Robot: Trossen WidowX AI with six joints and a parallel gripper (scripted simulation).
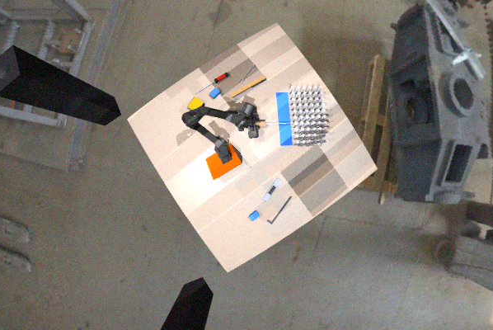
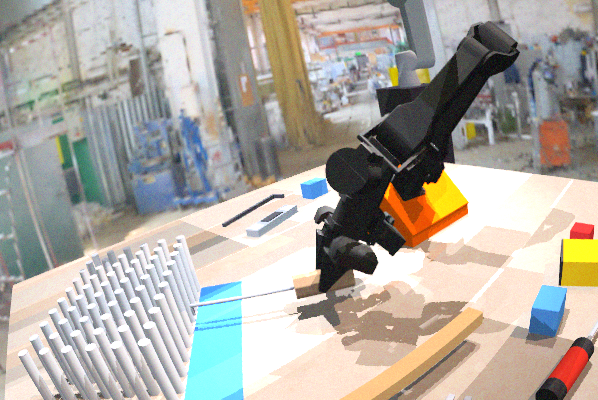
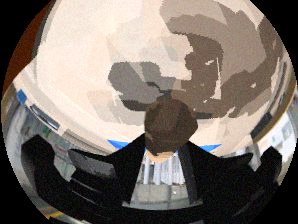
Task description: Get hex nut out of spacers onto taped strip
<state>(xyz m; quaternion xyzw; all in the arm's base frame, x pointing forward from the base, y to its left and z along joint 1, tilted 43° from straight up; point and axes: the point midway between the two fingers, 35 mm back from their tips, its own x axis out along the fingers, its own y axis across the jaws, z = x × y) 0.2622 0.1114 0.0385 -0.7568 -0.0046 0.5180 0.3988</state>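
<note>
My gripper tip is 17 cm short of the blue taped strip, 3 cm to the left of it and 3 cm above it. The rest, counted from my gripper tip: wrench: 10 cm ahead, 36 cm to the left, 3 cm below; hook tool: 9 cm ahead, 4 cm to the right; hex nut: 32 cm ahead, 14 cm to the right, 3 cm below.
</note>
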